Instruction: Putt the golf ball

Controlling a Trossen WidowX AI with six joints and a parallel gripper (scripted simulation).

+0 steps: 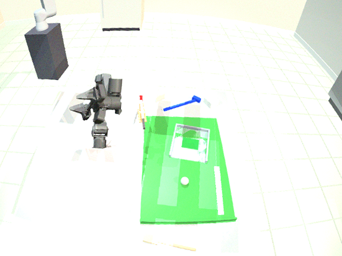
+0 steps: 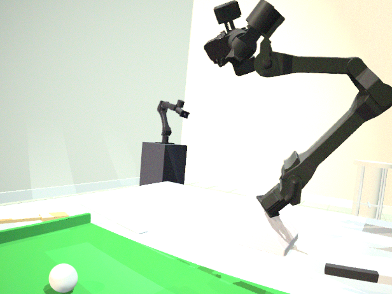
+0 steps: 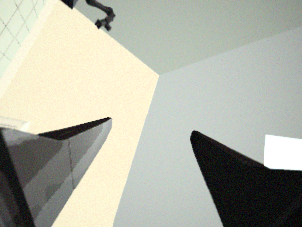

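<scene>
Right now the tan rack is 160 mm ahead of my gripper tip, 510 mm to the left of it and 500 mm below it. The rest, counted from my gripper tip: white golf ball (470 mm ahead, 40 mm to the left, 520 mm below); blue putter (430 mm ahead, 670 mm to the left, 530 mm below); green mat (470 mm ahead, 170 mm to the left, 540 mm below).
</scene>
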